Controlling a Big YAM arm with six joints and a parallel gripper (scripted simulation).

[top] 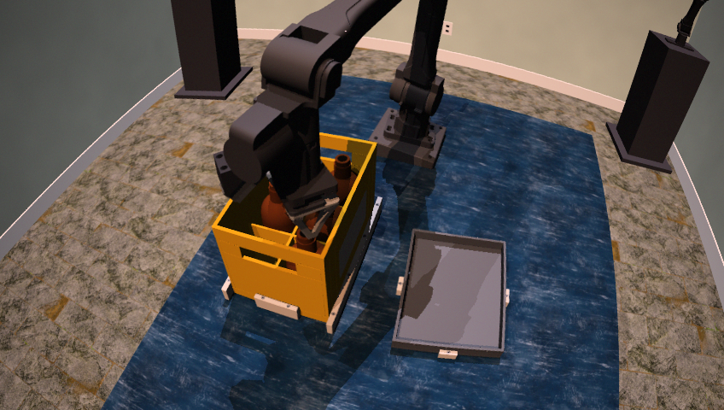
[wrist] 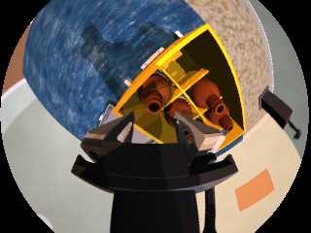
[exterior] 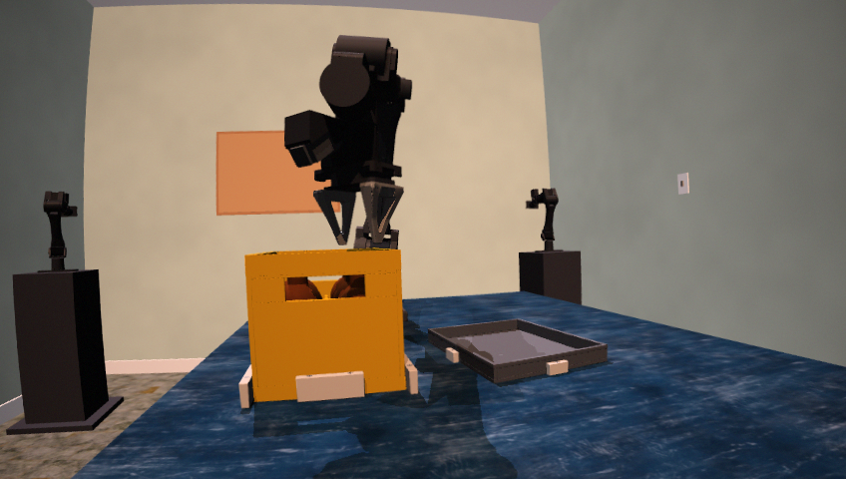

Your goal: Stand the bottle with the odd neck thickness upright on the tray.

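Now: hand 90 mm past the orange crate, 40 mm to the left of it and 110 mm above it. From my hand the other things lie so: dark grey tray 50 mm behind, 240 mm to the left, 180 mm below.
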